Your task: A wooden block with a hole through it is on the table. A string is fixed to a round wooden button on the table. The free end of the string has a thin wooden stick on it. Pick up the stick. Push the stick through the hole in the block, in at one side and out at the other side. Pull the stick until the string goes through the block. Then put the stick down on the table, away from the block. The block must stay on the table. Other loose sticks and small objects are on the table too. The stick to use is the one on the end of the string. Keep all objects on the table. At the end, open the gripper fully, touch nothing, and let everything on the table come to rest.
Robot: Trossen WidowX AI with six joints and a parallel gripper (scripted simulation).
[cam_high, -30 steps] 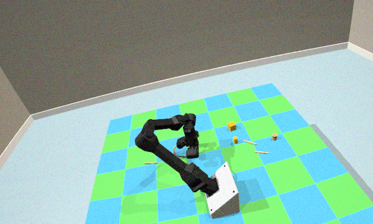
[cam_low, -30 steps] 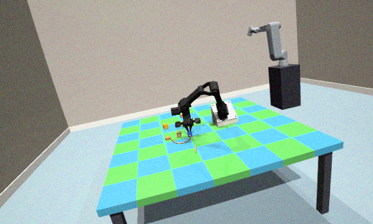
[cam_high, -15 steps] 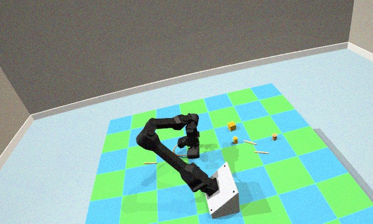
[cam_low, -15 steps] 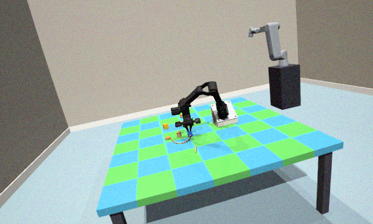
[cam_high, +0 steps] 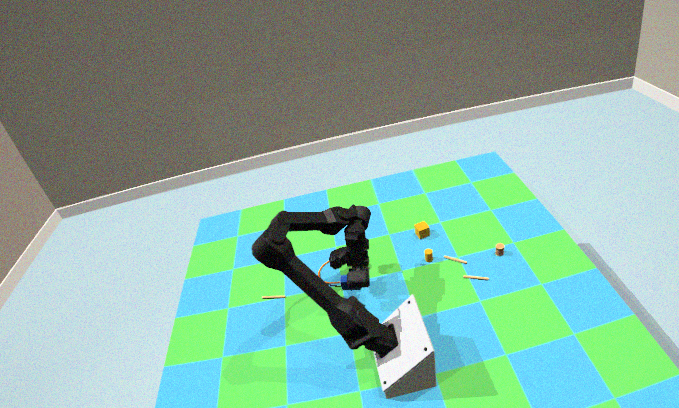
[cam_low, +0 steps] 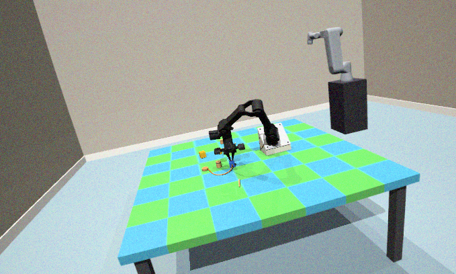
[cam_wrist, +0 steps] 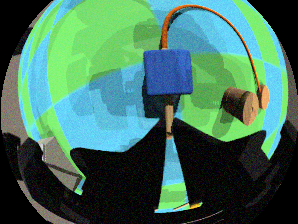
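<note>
Now: the blue block 10 mm ahead of my gripper tip, 40 mm to the left of it and 10 mm above it. The rest, counted from my gripper tip: thin wooden stick 10 mm ahead, 40 mm to the left, 10 mm above; then brown cylinder 80 mm ahead, 10 mm above; then round wooden button 170 mm ahead.
</note>
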